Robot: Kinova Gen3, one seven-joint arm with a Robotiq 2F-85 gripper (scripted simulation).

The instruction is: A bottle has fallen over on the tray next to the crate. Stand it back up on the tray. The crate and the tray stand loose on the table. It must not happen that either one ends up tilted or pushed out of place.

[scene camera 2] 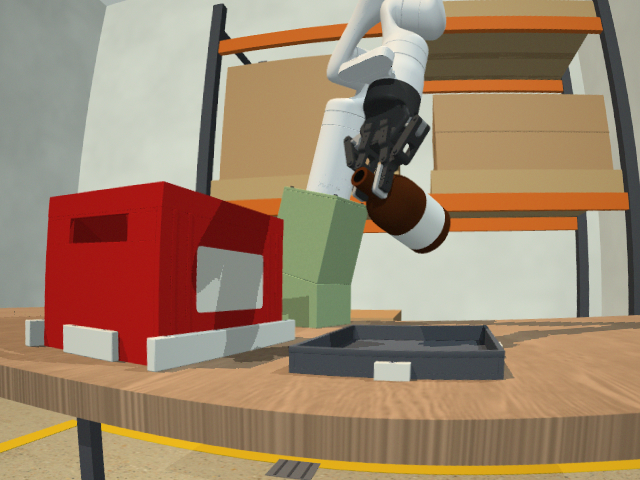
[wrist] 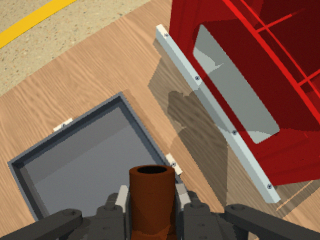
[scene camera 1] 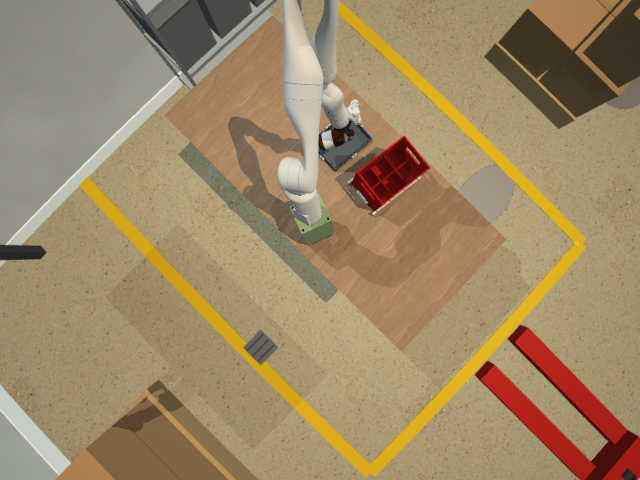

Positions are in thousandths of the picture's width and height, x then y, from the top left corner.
Labels:
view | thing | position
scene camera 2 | my gripper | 576,411
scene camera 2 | dark grey tray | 704,734
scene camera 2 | brown bottle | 641,449
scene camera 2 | red crate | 298,547
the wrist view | my gripper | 477,831
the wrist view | dark grey tray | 245,694
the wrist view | red crate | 792,360
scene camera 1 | red crate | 623,324

